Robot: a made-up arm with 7 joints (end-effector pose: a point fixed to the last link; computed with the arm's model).
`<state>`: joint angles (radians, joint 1 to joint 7).
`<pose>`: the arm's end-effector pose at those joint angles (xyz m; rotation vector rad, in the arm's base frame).
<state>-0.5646 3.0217 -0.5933 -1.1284 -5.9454 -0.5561 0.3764</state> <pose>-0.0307 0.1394 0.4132 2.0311 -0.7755 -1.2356</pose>
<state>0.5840 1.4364 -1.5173 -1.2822 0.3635 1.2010 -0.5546</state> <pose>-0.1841 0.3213 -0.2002 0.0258 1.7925 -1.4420</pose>
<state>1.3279 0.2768 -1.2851 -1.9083 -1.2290 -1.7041 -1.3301</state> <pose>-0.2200 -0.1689 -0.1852 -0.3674 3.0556 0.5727</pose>
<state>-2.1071 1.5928 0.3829 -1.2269 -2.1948 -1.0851 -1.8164</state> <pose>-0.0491 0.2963 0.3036 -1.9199 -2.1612 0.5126</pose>
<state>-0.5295 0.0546 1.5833 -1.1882 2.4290 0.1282 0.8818</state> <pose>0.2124 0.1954 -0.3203 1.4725 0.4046 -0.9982</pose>
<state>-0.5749 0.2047 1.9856 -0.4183 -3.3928 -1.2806 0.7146</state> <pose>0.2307 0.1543 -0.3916 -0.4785 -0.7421 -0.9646</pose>
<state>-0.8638 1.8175 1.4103 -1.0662 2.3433 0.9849 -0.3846</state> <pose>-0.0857 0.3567 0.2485 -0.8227 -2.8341 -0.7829</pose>
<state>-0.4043 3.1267 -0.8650 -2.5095 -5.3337 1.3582 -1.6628</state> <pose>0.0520 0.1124 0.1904 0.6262 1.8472 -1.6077</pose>
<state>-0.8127 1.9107 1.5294 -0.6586 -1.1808 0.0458 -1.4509</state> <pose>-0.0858 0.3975 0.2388 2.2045 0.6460 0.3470</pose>
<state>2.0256 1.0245 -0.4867 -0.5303 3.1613 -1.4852 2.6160</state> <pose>-0.3952 0.2063 0.1693 0.2962 -2.9247 0.5099</pose>
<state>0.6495 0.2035 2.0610 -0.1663 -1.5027 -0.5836 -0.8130</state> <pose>-0.3060 0.0955 -0.3595 0.5979 0.3253 -0.3194</pose>
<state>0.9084 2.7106 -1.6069 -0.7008 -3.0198 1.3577 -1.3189</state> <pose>0.1750 0.3380 0.2748 0.7244 0.7437 0.2611</pose>
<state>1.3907 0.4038 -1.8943 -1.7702 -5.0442 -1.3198 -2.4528</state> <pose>-0.3003 -0.1832 -0.0505 0.0157 -0.5551 -0.8364</pose>
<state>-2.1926 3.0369 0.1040 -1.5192 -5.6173 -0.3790 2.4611</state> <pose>-0.3716 0.1177 0.0384 0.4811 2.4705 1.1334</pose>
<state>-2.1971 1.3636 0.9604 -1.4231 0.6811 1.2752 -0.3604</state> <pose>-0.0417 0.3203 0.2429 -0.1315 -3.0046 0.3767</pose>
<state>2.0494 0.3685 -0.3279 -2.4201 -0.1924 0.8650 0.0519</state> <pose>-0.2297 -0.0270 -0.0763 0.1412 0.4791 0.0346</pose>
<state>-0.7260 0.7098 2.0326 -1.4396 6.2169 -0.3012 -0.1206</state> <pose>0.0979 0.3659 -0.1350 1.7114 -1.9107 1.8131</pose>
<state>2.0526 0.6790 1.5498 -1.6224 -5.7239 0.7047 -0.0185</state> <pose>-0.1991 0.2527 0.1973 1.6702 0.2642 0.3363</pose>
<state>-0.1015 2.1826 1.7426 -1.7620 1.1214 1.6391 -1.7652</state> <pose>-0.0651 0.1113 0.3325 2.2864 -0.5238 -1.2374</pose>
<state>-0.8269 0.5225 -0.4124 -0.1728 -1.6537 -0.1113 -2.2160</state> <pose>0.3765 0.1621 -0.2529 -0.6726 -0.8870 1.6451</pose>
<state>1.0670 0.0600 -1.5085 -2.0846 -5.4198 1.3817 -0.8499</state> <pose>-0.1331 -0.2129 -0.1709 -1.9401 -0.1738 -1.0529</pose>
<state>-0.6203 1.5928 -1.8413 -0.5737 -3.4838 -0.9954 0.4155</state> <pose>0.1218 0.4538 -0.0718 0.8576 -2.0848 0.9372</pose>
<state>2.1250 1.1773 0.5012 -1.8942 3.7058 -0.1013 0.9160</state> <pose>-0.1834 0.2811 -0.0109 0.0851 0.6132 -2.5192</pose>
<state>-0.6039 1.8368 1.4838 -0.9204 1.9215 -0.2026 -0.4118</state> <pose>-0.0612 0.3712 0.2564 0.2557 2.4503 -0.6323</pose>
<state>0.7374 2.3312 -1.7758 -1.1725 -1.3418 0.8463 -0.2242</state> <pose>-0.0412 0.4002 0.1595 0.2673 -1.3304 2.1404</pose>
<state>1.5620 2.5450 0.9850 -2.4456 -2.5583 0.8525 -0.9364</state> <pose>0.2136 0.0844 -0.0656 -1.5519 0.5219 -0.1173</pose>
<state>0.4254 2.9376 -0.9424 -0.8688 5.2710 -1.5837 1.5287</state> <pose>0.2083 0.2349 0.3350 0.5727 1.1284 -0.3102</pose>
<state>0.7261 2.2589 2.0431 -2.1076 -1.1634 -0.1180 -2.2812</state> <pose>0.0928 0.0580 0.2791 -1.3265 -1.4749 -0.8978</pose>
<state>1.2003 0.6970 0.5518 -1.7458 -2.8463 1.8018 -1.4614</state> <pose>-0.1481 0.2795 -0.1701 -1.3062 -1.8113 -0.0737</pose>
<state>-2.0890 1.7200 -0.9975 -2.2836 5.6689 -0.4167 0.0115</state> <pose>0.1164 0.0871 0.2257 -1.3417 0.9354 1.4104</pose>
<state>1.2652 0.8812 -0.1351 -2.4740 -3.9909 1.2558 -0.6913</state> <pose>-0.0991 0.1305 -0.1666 -1.6734 -0.1094 0.0200</pose>
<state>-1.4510 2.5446 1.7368 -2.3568 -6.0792 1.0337 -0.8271</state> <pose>-0.2510 0.0429 0.0163 -1.5314 0.6879 -1.1443</pose>
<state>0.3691 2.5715 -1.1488 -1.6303 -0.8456 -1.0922 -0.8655</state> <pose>0.0934 0.3440 0.1204 1.2466 -0.2493 2.8625</pose>
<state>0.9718 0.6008 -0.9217 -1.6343 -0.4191 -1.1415 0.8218</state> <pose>-0.2071 0.0174 -0.3129 -1.4468 -1.0009 -0.0406</pose>
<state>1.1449 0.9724 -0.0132 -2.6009 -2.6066 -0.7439 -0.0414</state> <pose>-0.0527 0.1447 -0.1435 -0.6329 0.1121 2.5698</pose>
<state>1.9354 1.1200 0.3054 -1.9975 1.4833 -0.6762 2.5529</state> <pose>-0.1916 0.2478 -0.0584 1.0691 0.9612 -2.7878</pose>
